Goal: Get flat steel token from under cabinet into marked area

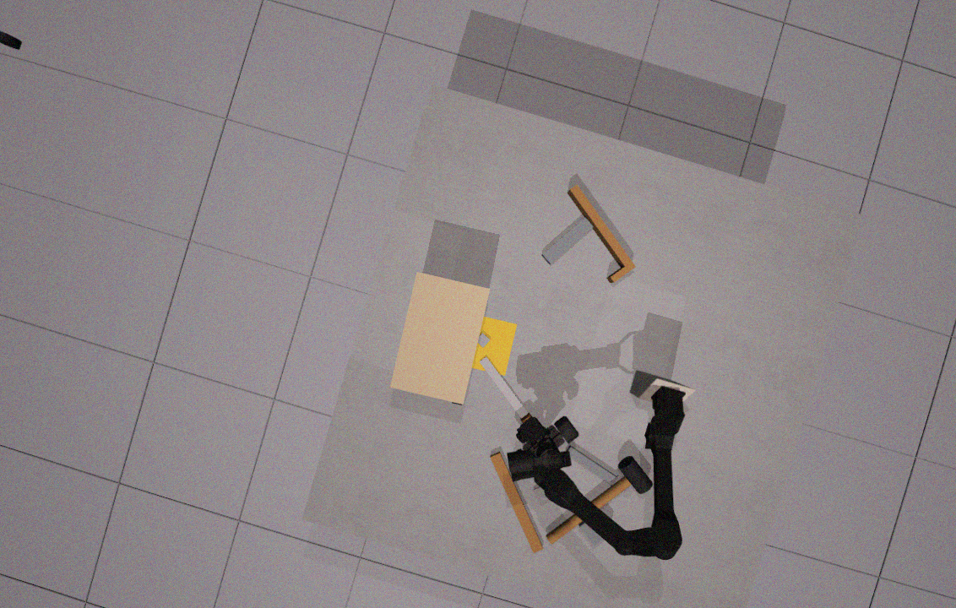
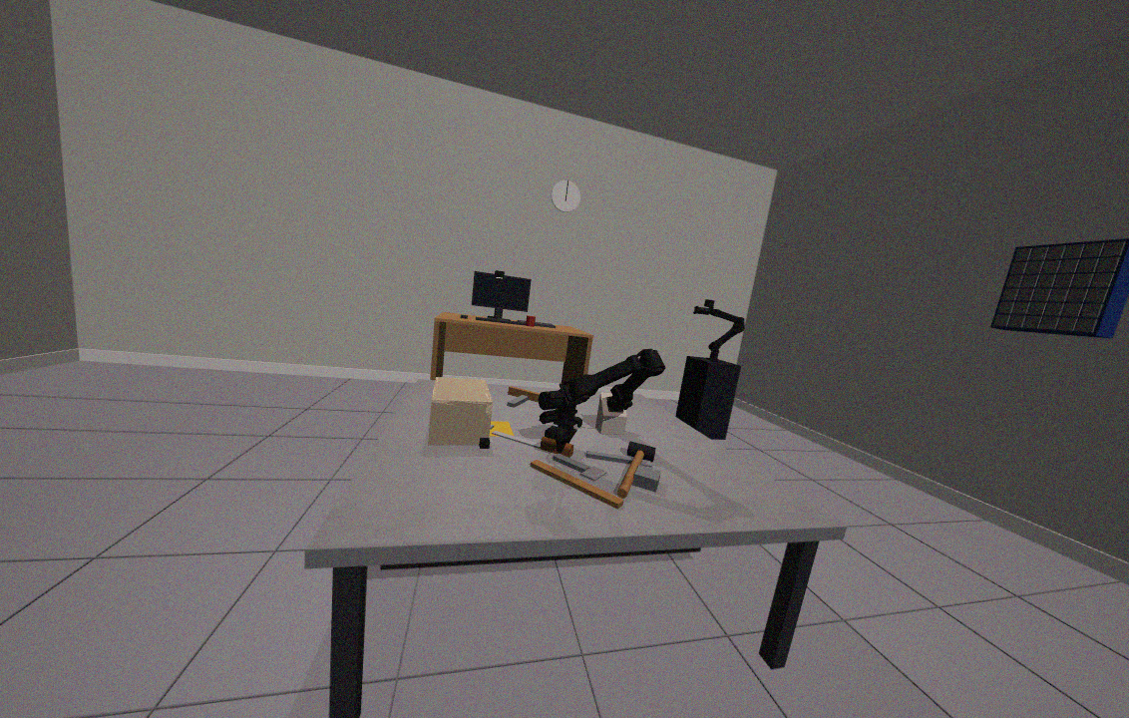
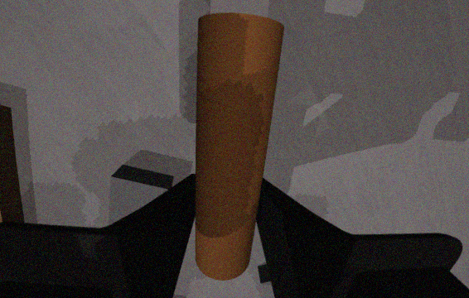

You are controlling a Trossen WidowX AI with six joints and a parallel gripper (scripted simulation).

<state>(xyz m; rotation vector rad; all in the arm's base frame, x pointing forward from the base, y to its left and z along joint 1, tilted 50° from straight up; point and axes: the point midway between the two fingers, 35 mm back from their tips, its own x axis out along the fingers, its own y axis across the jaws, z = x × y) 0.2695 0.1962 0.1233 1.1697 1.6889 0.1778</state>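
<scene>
My gripper tip is now 110 mm to the right of the grey l-shaped bracket and 40 mm past it. Round my gripper tip: grey block (220 mm behind, 200 mm to the left, 10 mm above); then wooden stick (200 mm to the left, 10 mm ahead); then grey steel token (230 mm ahead, 220 mm to the right, 10 mm below).
</scene>
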